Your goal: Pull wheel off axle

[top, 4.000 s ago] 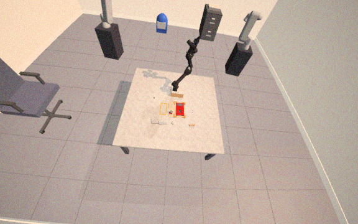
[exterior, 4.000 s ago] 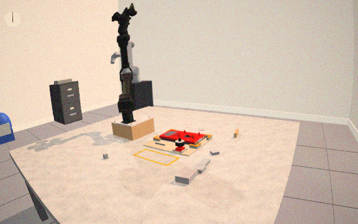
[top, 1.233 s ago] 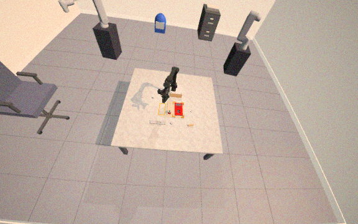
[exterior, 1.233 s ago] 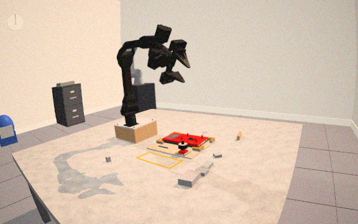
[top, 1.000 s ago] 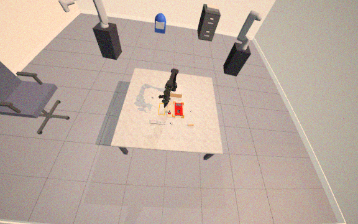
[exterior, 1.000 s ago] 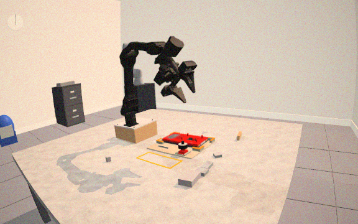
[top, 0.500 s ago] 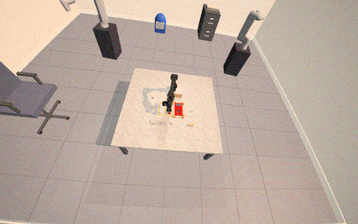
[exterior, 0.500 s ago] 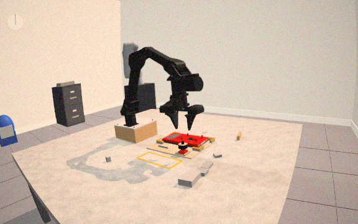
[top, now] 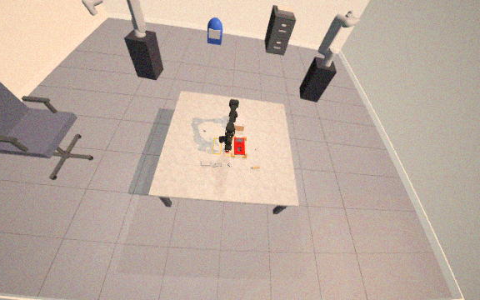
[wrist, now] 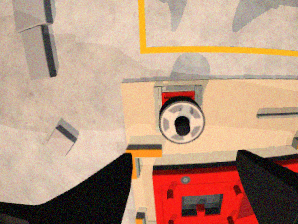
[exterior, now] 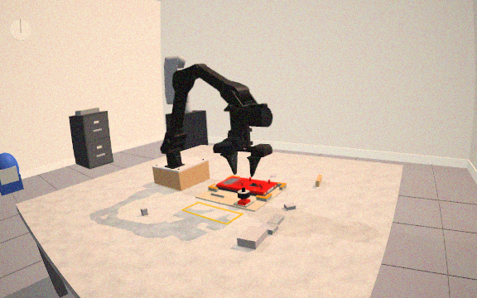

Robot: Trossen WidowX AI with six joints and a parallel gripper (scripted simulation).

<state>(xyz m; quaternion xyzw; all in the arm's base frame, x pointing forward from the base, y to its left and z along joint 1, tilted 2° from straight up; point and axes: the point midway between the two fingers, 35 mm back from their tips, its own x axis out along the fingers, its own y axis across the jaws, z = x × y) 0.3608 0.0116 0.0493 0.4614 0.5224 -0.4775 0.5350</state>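
Right now my gripper tip is 60 mm above the wheel.
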